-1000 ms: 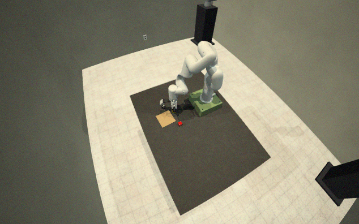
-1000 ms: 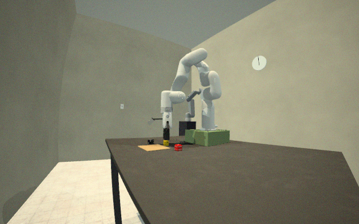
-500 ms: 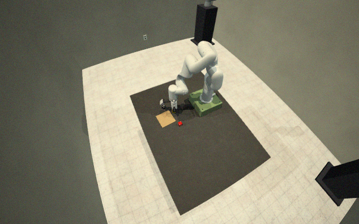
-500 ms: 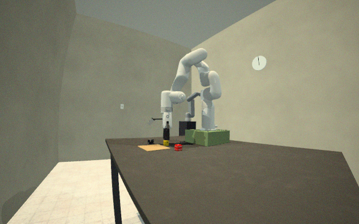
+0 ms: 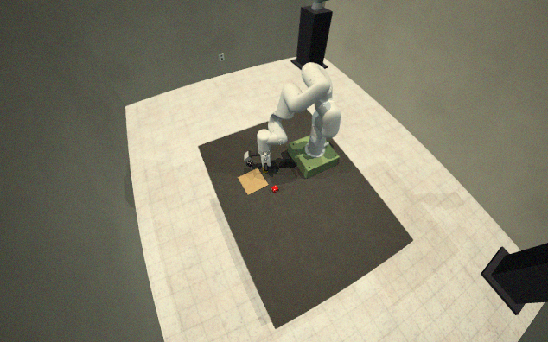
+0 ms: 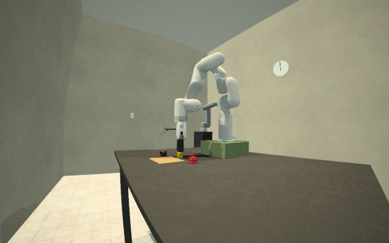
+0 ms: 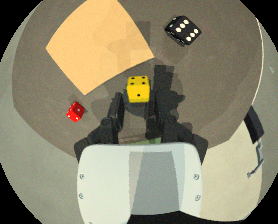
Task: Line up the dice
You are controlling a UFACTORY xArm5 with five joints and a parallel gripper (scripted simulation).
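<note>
Now: hand 40 mm above the yellow die. The rest, counted from my hand: black die 90 mm to the right, 60 mm ahead, 40 mm below; tan mat 100 mm ahead, 50 mm below, 30 mm to the left; red die 150 mm to the left, 40 mm below, 20 mm ahead.
</note>
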